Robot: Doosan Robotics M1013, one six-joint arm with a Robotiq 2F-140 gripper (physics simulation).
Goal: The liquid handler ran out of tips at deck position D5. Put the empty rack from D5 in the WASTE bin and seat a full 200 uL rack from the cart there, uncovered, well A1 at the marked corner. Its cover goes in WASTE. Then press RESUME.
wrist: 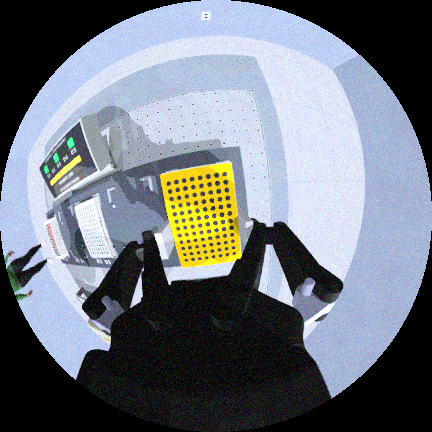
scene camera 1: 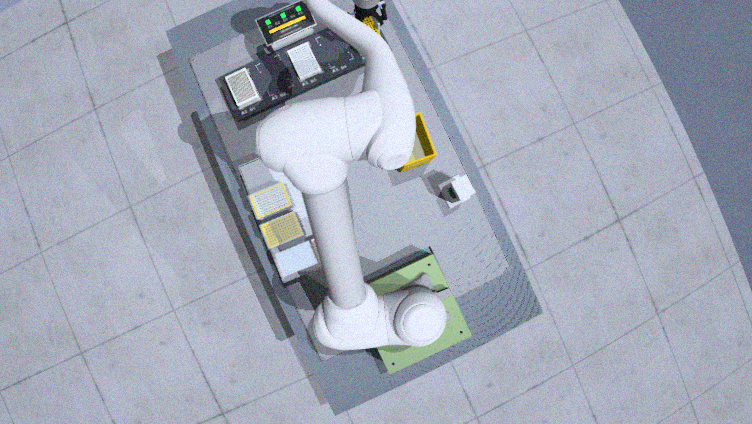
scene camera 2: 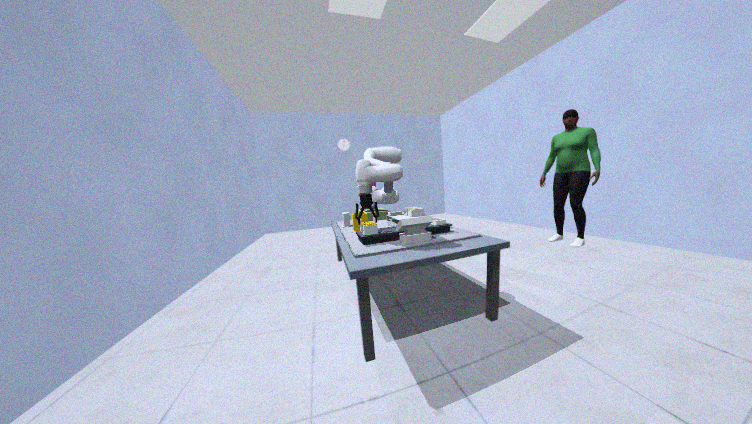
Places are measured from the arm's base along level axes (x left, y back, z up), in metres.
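Where they show: gripper, between the fingertips: (wrist: 205, 220); arm's base, origin of its link: (scene camera 2: 370, 210).
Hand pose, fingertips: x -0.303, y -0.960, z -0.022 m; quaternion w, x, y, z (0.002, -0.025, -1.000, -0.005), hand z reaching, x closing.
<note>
Each offset is from my fingertips to the top centre of the thing. "*": to the spot under its first point. Level surfaces: height alone.
The yellow rack {dx +0.000, dy -0.013, dz +0.040 m} (scene camera 1: 371, 24) (scene camera 2: 369, 225) (wrist: 202, 215), with dark open holes, sits upright at the right end of the dark deck {dz -0.021 m} (wrist: 132, 220). My gripper (scene camera 2: 367, 219) (wrist: 205, 220) points down over it, with its pads against the rack's two long sides; it is shut on the rack, which is still down on the deck. On the cart at left are a yellow-rimmed rack with white tops {dx +0.577, dy +0.404, dz +0.054 m} (scene camera 1: 271, 201), a yellow rack {dx +0.587, dy +0.512, dz +0.054 m} (scene camera 1: 282, 230) and a pale-topped box {dx +0.596, dy +0.619, dz -0.002 m} (scene camera 1: 296, 258). The yellow bin {dx +0.047, dy +0.440, dz +0.059 m} (scene camera 1: 429, 141) is partly hidden by the arm. A white box with a green button {* dx +0.006, dy +0.669, dz +0.018 m} (scene camera 1: 451, 193) stands beyond it.
The display panel {* dx +0.242, dy -0.154, dz +0.044 m} (scene camera 1: 287, 23) (wrist: 70, 160) stands behind the deck. A white rack {dx +0.248, dy -0.021, dz -0.007 m} (scene camera 1: 303, 61) (wrist: 95, 230) and another rack {dx +0.496, dy -0.028, dz +0.010 m} (scene camera 1: 242, 87) sit farther left on the deck. The arm stands on a green base plate (scene camera 1: 400, 358). A person in green (scene camera 2: 572, 150) stands away from the table.
</note>
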